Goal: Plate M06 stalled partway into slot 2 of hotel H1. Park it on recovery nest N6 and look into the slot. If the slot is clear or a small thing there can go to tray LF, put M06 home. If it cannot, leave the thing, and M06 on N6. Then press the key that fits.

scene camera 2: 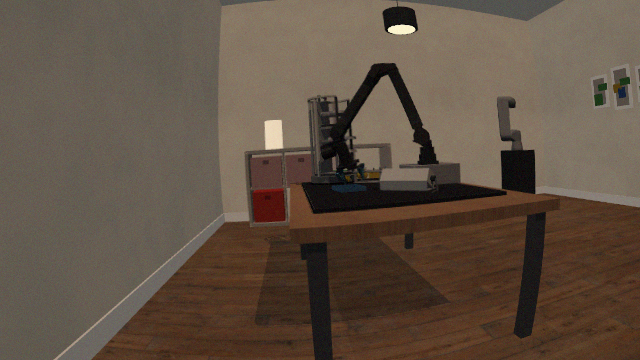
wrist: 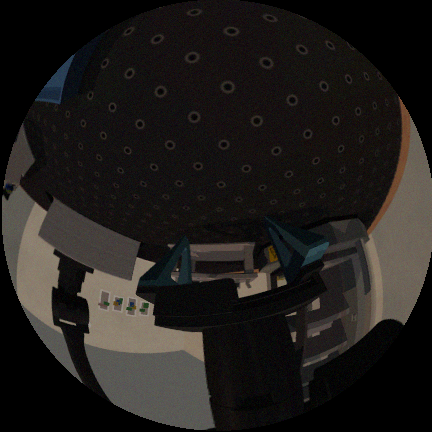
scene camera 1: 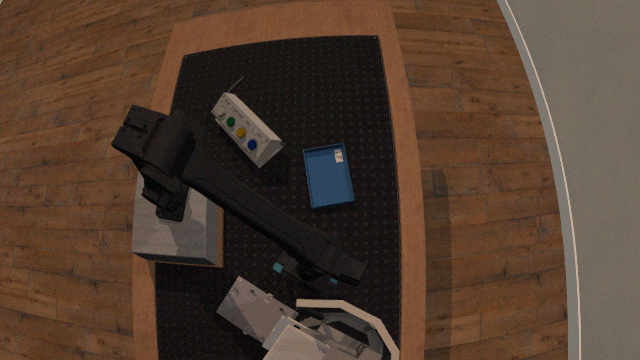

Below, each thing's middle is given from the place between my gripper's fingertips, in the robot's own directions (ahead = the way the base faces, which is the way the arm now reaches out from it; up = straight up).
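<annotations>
There is a plate rack [scene camera 1: 334, 322] 230 mm above my hand, 110 mm ahead of it and 190 mm to the right of it. The blue tray [scene camera 1: 328, 176] is 30 mm ahead of my hand and 280 mm to the left of it.
</annotations>
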